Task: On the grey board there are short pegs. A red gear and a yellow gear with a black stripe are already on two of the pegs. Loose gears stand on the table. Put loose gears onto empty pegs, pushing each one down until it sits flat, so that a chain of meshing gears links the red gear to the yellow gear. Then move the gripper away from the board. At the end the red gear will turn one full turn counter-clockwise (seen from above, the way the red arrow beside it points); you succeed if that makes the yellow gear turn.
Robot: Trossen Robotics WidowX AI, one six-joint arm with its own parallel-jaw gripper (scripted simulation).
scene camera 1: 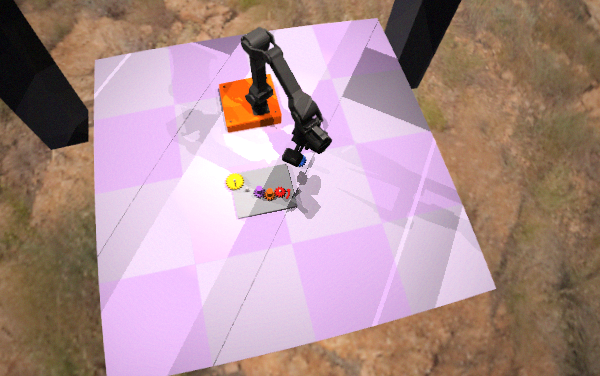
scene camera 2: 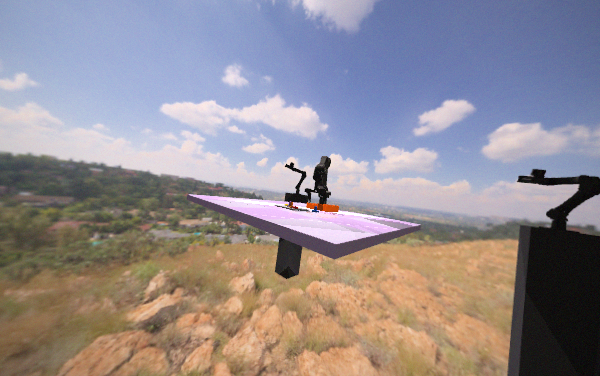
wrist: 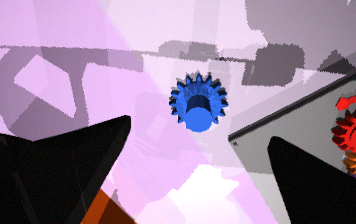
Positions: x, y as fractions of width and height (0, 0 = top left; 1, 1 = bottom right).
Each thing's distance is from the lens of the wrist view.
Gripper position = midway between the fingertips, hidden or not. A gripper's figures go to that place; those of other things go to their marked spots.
gripper (wrist: 0.56, 0.59): 11 cm
blue gear (wrist: 0.56, 0.46): 14 cm
